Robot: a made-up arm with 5 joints. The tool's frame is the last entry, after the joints.
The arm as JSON. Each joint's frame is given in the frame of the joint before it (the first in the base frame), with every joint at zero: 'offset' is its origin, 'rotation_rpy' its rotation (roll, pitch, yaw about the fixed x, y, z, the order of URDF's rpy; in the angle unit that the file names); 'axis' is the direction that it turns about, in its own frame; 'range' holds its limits. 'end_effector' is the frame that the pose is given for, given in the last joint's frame.
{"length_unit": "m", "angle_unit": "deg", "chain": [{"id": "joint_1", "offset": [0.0, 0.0, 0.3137], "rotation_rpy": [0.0, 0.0, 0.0], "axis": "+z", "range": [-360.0, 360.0]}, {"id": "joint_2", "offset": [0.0, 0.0, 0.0], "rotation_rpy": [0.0, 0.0, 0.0], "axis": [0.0, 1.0, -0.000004], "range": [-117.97, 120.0]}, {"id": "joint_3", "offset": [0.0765, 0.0, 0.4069], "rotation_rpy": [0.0, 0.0, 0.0], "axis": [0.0, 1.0, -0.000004], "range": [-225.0, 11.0]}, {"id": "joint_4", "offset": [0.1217, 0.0, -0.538], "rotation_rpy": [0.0, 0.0, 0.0], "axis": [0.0, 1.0, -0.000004], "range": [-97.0, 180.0]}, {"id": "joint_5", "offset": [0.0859, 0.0, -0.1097], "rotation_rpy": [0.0, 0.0, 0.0], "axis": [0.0, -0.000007, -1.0], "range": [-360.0, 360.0]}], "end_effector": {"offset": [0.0, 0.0, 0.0], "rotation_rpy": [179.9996, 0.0, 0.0]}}
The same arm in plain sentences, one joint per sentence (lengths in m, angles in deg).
The arm has five revolute joints in a row. What follows holds with every joint at zero, and every direction is one of the base frame's.
The first joint sits 0.3137 m along +z from the base frame's origin and turns about +z, from -360 to 360 deg.
The second joint sits at the same point as the first joint and turns about +y, from -117.97 to 120 deg.
The third joint sits 0.0765 m along +x and 0.4069 m along +z from the second joint and turns about +y, from -225 to 11 deg.
The fourth joint sits 0.1217 m along +x and 0.538 m along -z from the third joint and turns about +y, from -97 to 180 deg.
The fifth joint sits 0.0859 m along +x and 0.1097 m along -z from the fourth joint and turns about -z, from -360 to 360 deg.
The tool frame, which is the frame that the pose is given for, sits at the same point as the fifth joint; its axes are the base frame's turned by roll 180, pitch 0 and yaw 0 deg (as in URDF: about the fixed x, then y, then z).

